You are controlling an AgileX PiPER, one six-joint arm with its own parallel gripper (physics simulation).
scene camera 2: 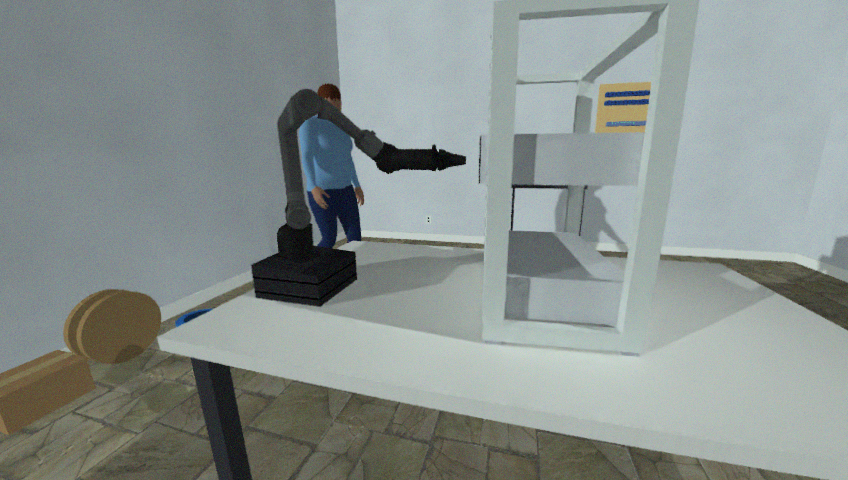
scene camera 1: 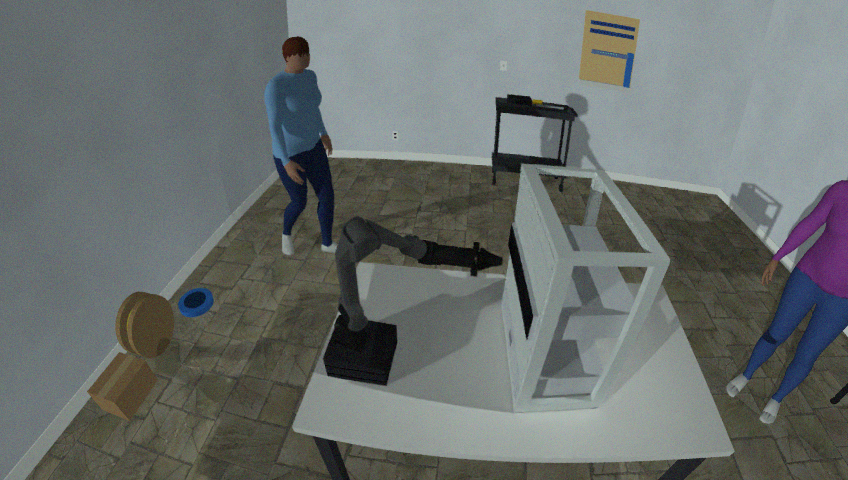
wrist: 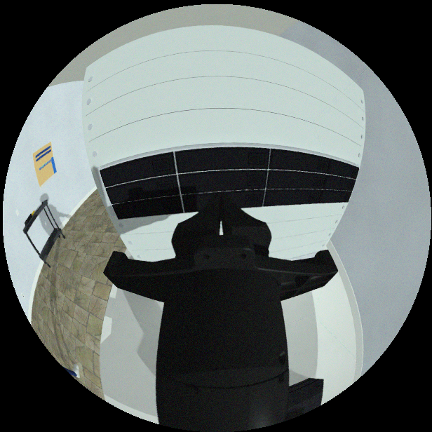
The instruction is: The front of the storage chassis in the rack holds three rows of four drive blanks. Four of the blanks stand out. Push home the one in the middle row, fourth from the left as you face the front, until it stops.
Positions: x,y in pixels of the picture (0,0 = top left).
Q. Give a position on a rack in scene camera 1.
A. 563,289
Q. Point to a rack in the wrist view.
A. At 168,119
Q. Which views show my gripper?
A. Scene camera 2, scene camera 1 and the wrist view: all of them.
